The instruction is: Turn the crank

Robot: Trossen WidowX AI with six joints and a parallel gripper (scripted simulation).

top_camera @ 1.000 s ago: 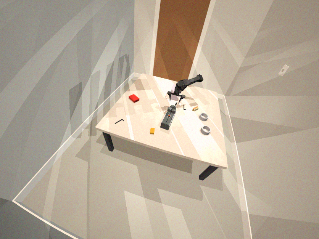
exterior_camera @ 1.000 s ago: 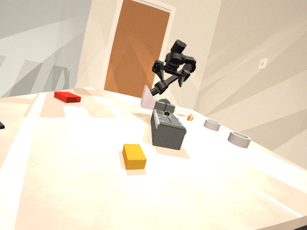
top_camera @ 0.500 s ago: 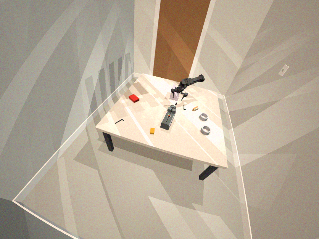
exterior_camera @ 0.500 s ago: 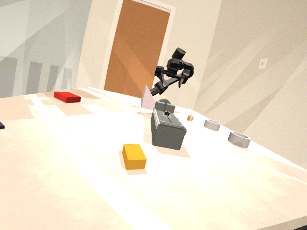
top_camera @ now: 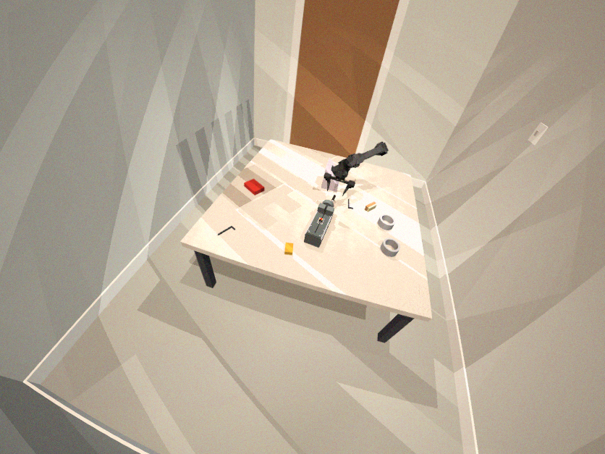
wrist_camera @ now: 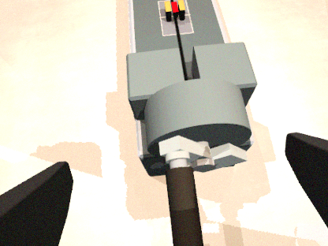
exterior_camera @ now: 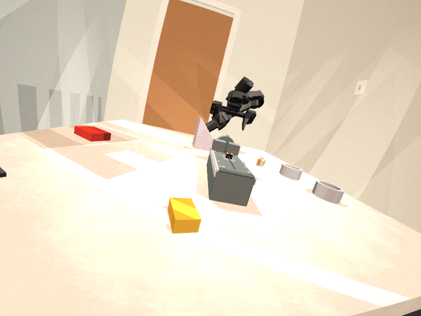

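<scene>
My gripper tip is now 50 mm above the dark brown crank handle and 20 mm past it. From my gripper tip the other things lie so: red pointer (160 mm ahead, 80 mm below, 40 mm to the right); then yellow block (360 mm ahead, 160 mm to the right, 150 mm below); then tan block (260 mm to the left, 150 mm behind, 140 mm below).
</scene>
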